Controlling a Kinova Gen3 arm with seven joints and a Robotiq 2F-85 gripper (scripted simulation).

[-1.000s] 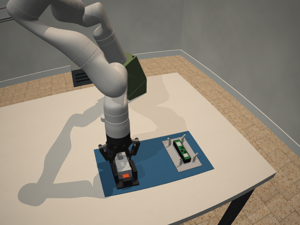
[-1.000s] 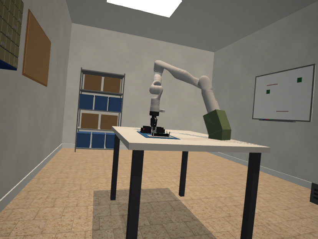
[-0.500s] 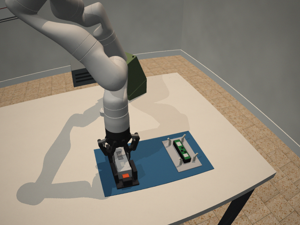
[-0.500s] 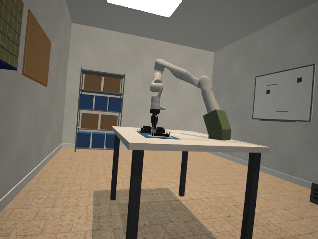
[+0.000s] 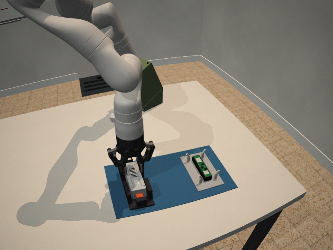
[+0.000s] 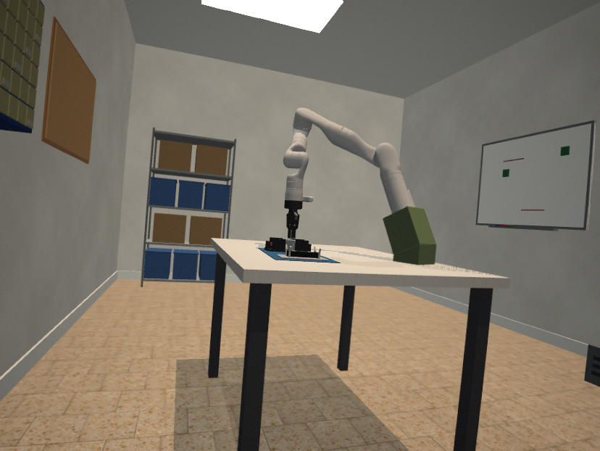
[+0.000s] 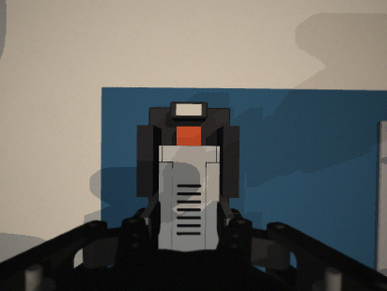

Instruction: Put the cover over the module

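The grey cover lies 10 mm ahead of my hand and 40 mm below it.
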